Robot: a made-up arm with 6 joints. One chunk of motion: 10 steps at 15 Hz.
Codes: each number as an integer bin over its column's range. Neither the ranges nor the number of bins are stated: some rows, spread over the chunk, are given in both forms.
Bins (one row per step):
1: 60 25 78 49 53 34
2: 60 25 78 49 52 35
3: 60 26 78 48 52 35
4: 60 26 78 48 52 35
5: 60 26 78 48 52 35
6: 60 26 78 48 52 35
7: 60 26 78 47 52 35
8: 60 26 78 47 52 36
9: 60 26 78 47 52 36
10: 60 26 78 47 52 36
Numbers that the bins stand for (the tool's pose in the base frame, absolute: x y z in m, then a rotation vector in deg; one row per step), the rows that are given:
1: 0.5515 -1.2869 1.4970 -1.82 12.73 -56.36
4: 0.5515 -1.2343 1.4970 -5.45 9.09 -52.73
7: 0.5515 -1.2343 1.4970 -9.09 9.09 -52.73
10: 0.5515 -1.2343 1.4970 -9.09 9.09 -49.09
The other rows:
2: 0.5515 -1.2869 1.4970 -1.82 9.09 -52.73
3: 0.5515 -1.2343 1.4970 -5.45 9.09 -52.73
5: 0.5515 -1.2343 1.4970 -5.45 9.09 -52.73
6: 0.5515 -1.2343 1.4970 -5.45 9.09 -52.73
8: 0.5515 -1.2343 1.4970 -9.09 9.09 -49.09
9: 0.5515 -1.2343 1.4970 -9.09 9.09 -49.09

